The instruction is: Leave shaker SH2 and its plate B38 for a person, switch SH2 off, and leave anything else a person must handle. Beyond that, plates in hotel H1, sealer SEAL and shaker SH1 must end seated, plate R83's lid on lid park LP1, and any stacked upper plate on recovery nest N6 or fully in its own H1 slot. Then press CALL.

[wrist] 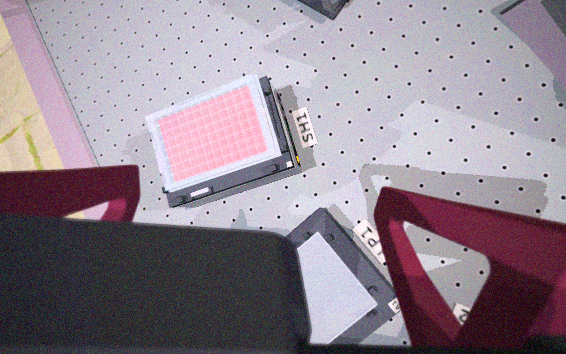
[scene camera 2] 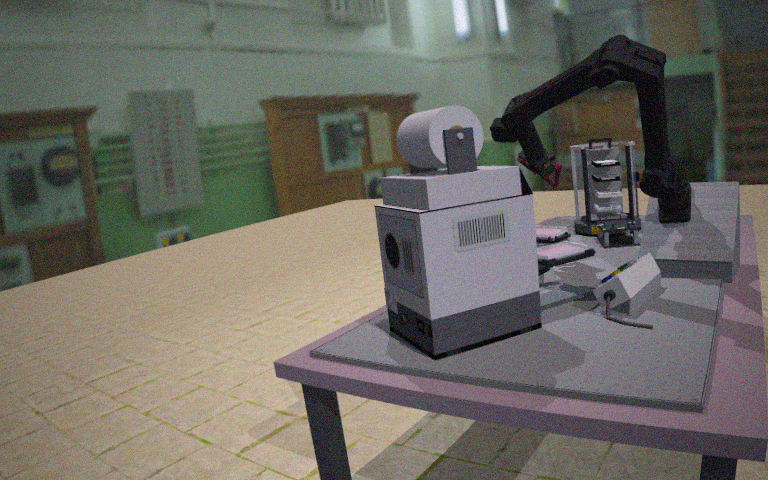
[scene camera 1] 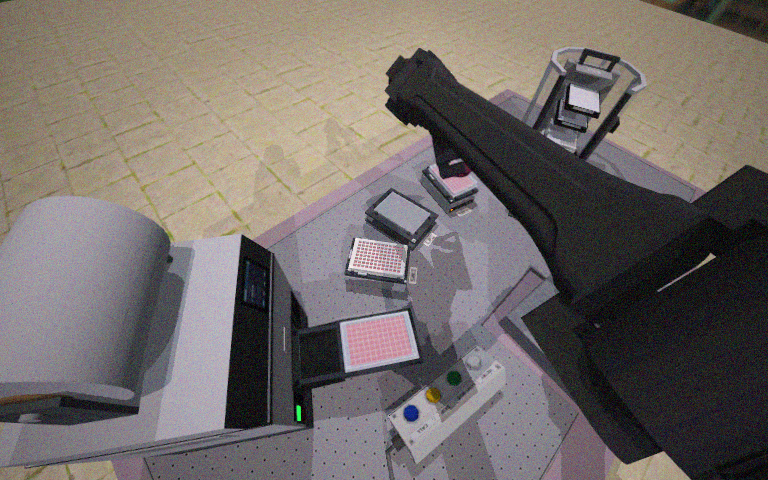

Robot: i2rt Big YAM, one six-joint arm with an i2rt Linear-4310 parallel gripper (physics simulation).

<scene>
My gripper is open and holds nothing. Also in view: a grey lid. Further things: a plate hotel.
My gripper also shows in the wrist view.
</scene>
